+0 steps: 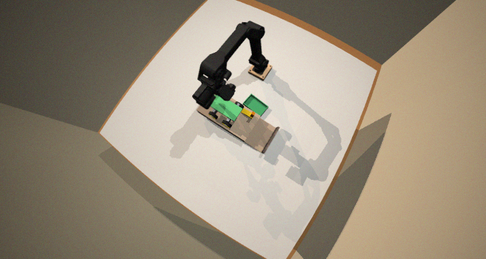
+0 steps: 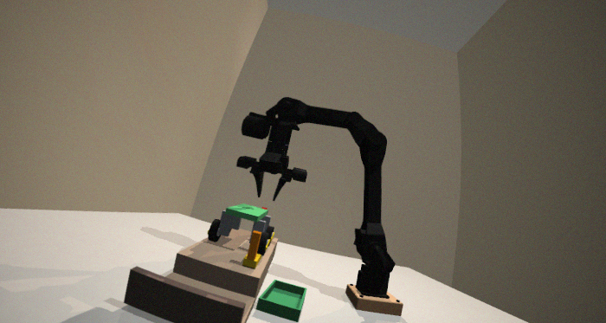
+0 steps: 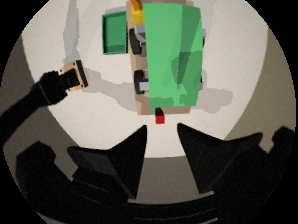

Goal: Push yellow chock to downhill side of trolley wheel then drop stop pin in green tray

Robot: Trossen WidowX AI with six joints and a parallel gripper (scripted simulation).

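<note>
The red-headed stop pin is 60 mm below my gripper tip and 20 mm to the right of it. The rest, counted from my gripper tip: brown ramp (140 mm below, 80 mm to the left, 20 mm ahead); yellow chock (170 mm to the left, 110 mm below, 30 mm behind); trolley (80 mm below, 70 mm to the left, 20 mm ahead).
</note>
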